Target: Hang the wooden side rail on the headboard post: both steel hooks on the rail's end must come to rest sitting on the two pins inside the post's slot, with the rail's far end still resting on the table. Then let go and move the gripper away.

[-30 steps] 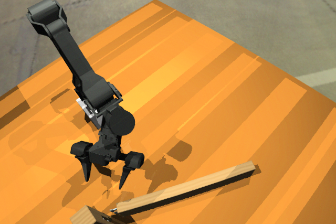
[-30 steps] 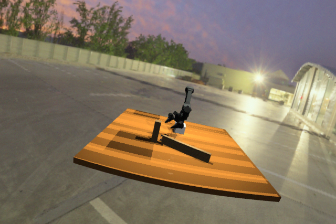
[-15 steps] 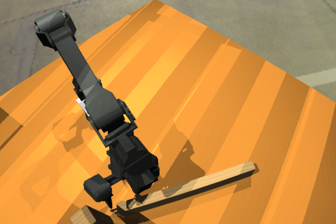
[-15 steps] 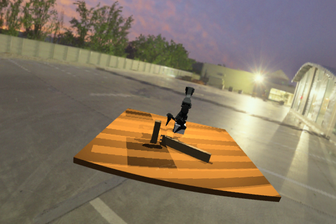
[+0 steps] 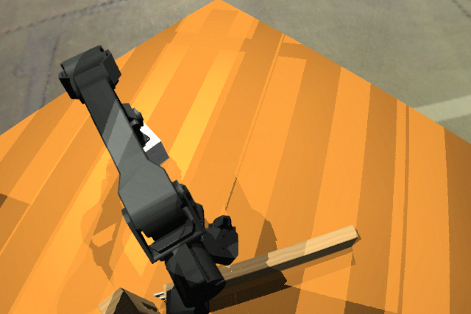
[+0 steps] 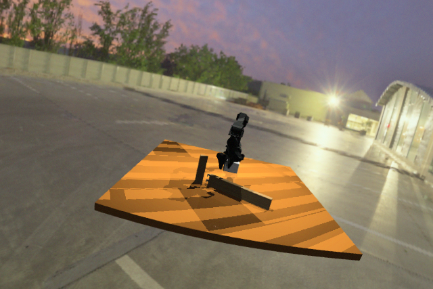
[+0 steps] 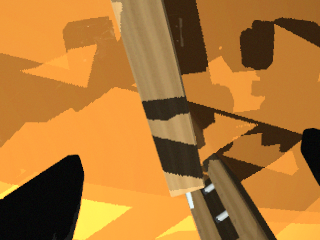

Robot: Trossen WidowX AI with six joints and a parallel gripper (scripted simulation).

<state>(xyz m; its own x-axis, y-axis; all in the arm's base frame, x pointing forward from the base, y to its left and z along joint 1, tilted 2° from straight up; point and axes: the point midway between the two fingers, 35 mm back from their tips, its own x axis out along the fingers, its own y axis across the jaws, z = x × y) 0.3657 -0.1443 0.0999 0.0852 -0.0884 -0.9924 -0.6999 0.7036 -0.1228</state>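
Now: the headboard post 130 mm to the right of my gripper tip, 60 mm behind it and 50 mm below it.
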